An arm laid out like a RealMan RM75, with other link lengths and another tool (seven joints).
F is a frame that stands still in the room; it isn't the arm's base.
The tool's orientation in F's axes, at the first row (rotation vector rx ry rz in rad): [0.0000 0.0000 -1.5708]
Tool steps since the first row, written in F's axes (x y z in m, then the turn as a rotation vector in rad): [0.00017 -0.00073 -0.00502 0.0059 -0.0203 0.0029]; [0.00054 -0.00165 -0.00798 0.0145 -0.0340 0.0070]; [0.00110 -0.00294 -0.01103 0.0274 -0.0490 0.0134]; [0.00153 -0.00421 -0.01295 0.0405 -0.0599 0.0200]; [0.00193 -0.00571 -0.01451 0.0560 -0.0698 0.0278]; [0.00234 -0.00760 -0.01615 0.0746 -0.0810 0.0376]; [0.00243 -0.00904 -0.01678 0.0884 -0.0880 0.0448]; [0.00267 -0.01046 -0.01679 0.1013 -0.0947 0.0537]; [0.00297 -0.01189 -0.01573 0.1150 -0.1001 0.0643]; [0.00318 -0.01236 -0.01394 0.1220 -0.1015 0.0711]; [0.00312 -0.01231 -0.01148 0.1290 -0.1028 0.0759]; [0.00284 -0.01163 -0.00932 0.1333 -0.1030 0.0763]
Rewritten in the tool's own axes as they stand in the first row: [0.00073 0.00017 -0.00502 0.0203 0.0059 0.0029]; [0.00165 0.00054 -0.00798 0.0340 0.0145 0.0070]; [0.00294 0.00110 -0.01103 0.0490 0.0274 0.0134]; [0.00421 0.00153 -0.01295 0.0599 0.0405 0.0200]; [0.00571 0.00193 -0.01451 0.0698 0.0560 0.0278]; [0.00760 0.00234 -0.01615 0.0810 0.0746 0.0376]; [0.00904 0.00243 -0.01678 0.0880 0.0884 0.0448]; [0.01046 0.00267 -0.01679 0.0947 0.1013 0.0537]; [0.01189 0.00297 -0.01573 0.1001 0.1150 0.0643]; [0.01236 0.00318 -0.01394 0.1015 0.1220 0.0711]; [0.01231 0.00312 -0.01148 0.1028 0.1290 0.0759]; [0.01163 0.00284 -0.00932 0.1030 0.1333 0.0763]
